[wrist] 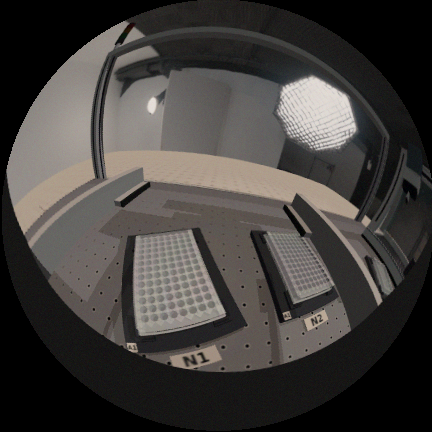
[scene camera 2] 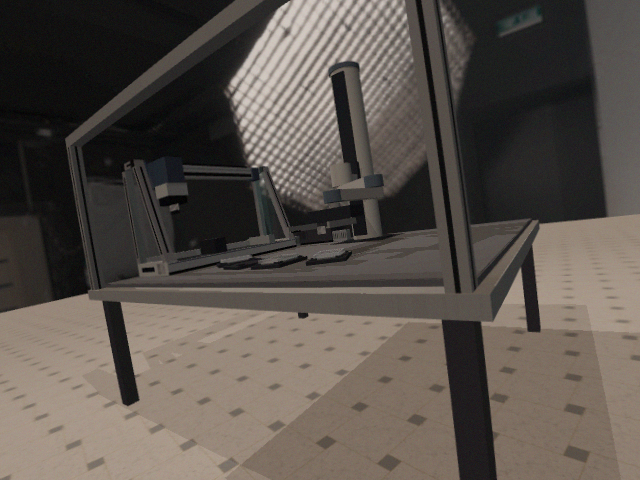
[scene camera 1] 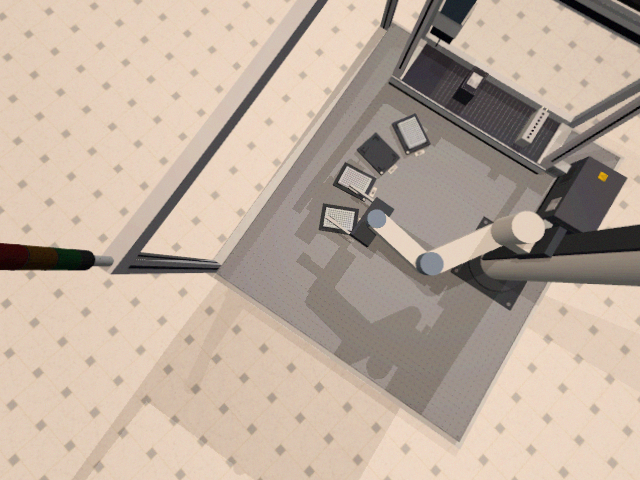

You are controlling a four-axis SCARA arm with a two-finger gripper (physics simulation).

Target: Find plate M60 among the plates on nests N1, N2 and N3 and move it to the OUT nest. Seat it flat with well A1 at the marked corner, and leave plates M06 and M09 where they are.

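Places are measured from the arm's base along level axes (x ahead, y left, z up), in millimetres.
Where they show: gripper, fingertip midpoint: [wrist: 218,185] [scene camera 2: 307,227] [scene camera 1: 337,200]; arm's base, origin of the base link: [scene camera 1: 494,262].
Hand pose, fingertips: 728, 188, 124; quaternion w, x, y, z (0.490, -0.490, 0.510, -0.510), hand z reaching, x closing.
Each offset is from my fingertips to the top centre of the thing, as dx, dy, dz. "pt": to the spot under its first point.
A clear 96-well plate @(-42, +41, -85) [scene camera 1: 339,218] [scene camera 2: 329,253] [wrist: 175,280] sits on nest N1 @(-42, +41, -93) [wrist: 175,341], with its A1 mark at the near left corner in the wrist view. A second plate @(-7, -144, -85) [scene camera 1: 355,178] [wrist: 300,265] sits on nest N2 @(-7, -144, -93) [wrist: 312,304]. A third plate @(-100, -482, -85) [scene camera 1: 412,131] [wrist: 382,275] sits on nest N3. No plate name is legible. The dark OUT nest @(-26, -317, -93) [scene camera 1: 377,151] is bare, between N2 and N3; the right finger hides it in the wrist view. My gripper [scene camera 1: 338,201] [wrist: 218,185] is open and empty, raised, its fingers spread around the N1 side.
A framed unit with a dark slotted deck [scene camera 1: 439,77] stands beyond N3, carrying a small block @(pt -197, -760, +11) [scene camera 1: 474,80] and a pale perforated strip @(pt -524, -750, -18) [scene camera 1: 535,126]. A dark box @(pt -821, -585, +4) [scene camera 1: 584,193] stands near the arm base. Frame posts [scene camera 2: 439,155] rise at the table's edge.
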